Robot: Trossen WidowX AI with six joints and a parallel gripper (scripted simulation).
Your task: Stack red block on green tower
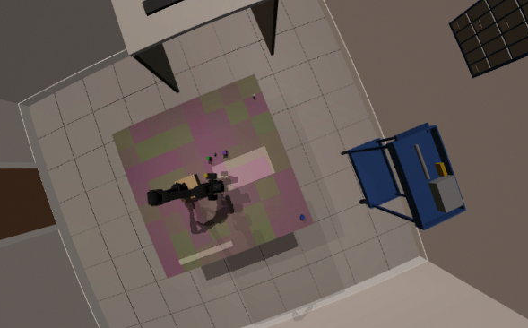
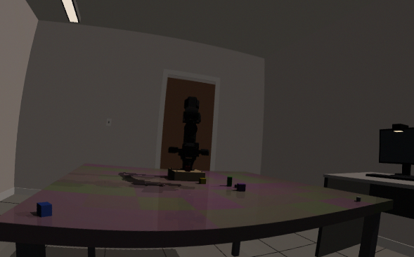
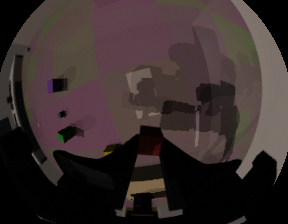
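The purple block lies 18 cm ahead of my gripper tip, 18 cm to the left of it and 6 cm below it. From my gripper tip the other things lie so: yellow block (4 cm behind, 11 cm to the left, 6 cm below); then blue block (41 cm ahead, 58 cm to the right, 6 cm below); then red block (right at my gripper tip).
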